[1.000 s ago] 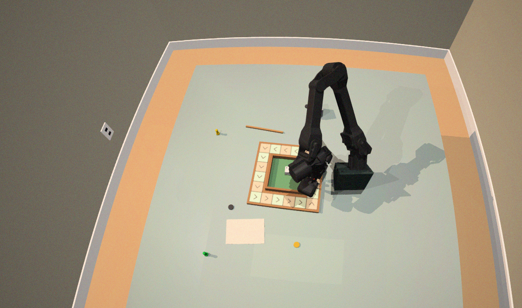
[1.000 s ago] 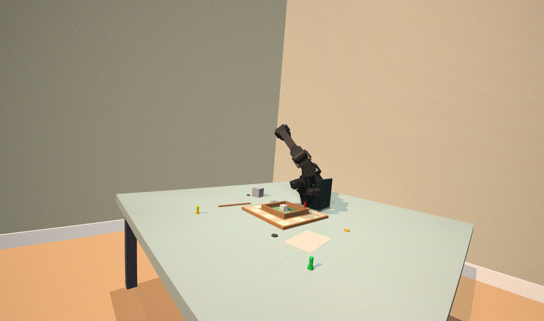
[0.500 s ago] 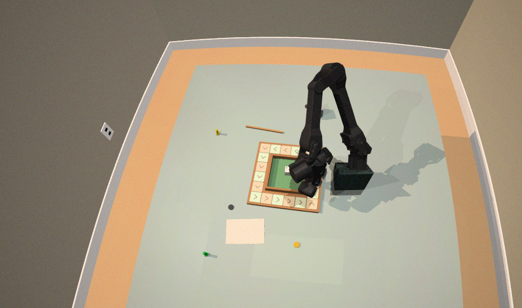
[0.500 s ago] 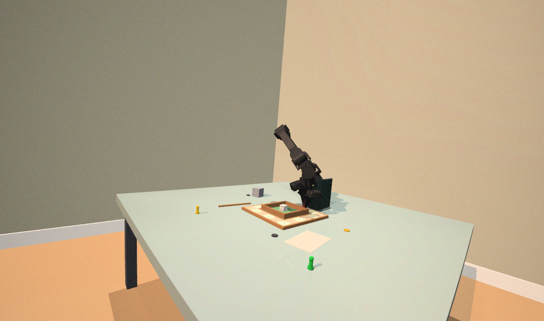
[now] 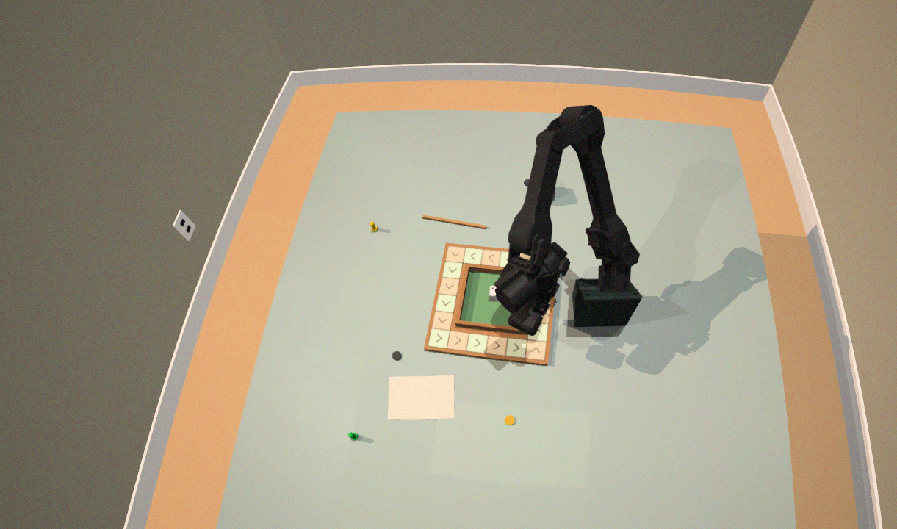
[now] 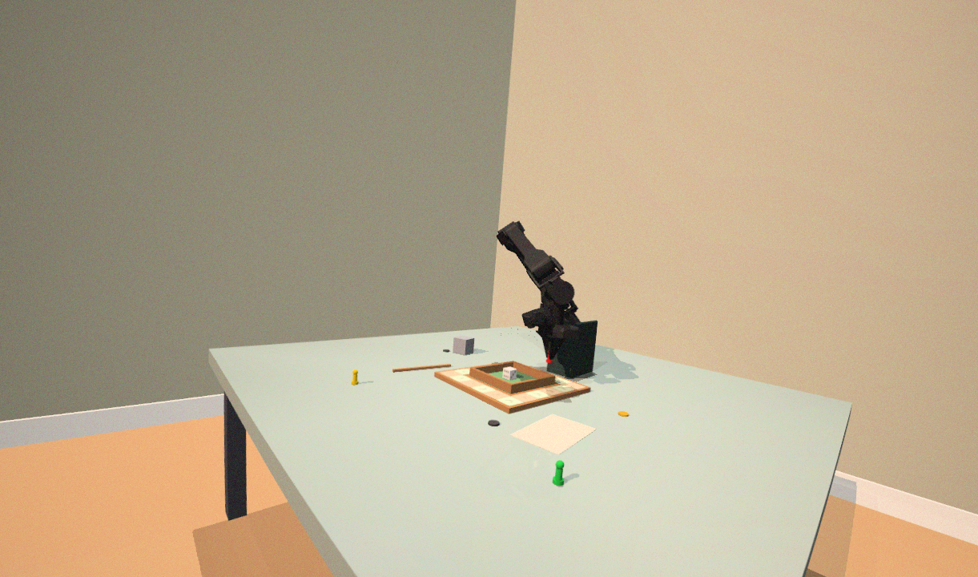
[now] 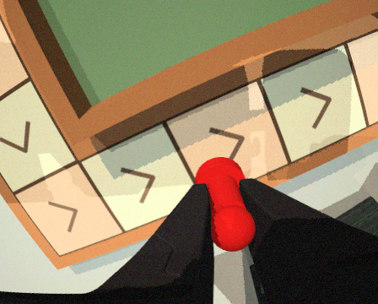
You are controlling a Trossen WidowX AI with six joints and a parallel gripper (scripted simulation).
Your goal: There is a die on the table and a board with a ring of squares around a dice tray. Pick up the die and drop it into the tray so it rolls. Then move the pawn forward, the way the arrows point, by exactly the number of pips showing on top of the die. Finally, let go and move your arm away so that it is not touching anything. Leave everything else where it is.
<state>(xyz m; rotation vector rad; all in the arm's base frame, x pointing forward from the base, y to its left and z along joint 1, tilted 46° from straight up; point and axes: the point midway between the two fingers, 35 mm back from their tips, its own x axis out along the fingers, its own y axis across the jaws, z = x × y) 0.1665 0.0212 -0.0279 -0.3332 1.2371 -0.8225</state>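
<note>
Right now my gripper tip is 10 cm short of the white die, 5 cm to the left of it and 4 cm above it. From my gripper tip the other things lie so: orange disc 4 cm ahead, 25 cm to the left, 6 cm below; red pawn 1 cm above; green dice tray 10 cm ahead, 3 cm to the right, 6 cm below.
</note>
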